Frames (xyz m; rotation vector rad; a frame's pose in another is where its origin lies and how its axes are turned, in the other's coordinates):
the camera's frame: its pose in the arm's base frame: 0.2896 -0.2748 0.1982 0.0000 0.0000 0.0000
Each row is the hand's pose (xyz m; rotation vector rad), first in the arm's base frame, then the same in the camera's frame.
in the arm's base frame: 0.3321 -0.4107 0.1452 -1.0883 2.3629 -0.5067
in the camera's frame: 0.0425 -0.1359 -0.0530 -1.0883 2.3629 -0.5067
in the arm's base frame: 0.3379 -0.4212 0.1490 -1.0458 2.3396 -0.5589
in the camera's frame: 0.0483 -0.1464 -0.0492 -1.0458 2.3396 -0.5589
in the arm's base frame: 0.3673 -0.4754 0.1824 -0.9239 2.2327 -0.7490
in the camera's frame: 0.0777 -0.2006 -0.0158 -0.9239 2.2327 -0.7490
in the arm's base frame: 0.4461 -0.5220 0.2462 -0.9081 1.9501 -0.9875
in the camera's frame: 0.1565 -0.2472 0.0480 -0.9081 1.9501 -0.9875
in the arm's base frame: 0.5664 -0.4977 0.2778 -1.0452 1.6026 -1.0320
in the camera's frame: 0.2768 -0.2229 0.0796 -1.0452 1.6026 -1.0320
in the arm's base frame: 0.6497 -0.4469 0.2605 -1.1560 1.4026 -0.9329
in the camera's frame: 0.3601 -0.1721 0.0623 -1.1560 1.4026 -0.9329
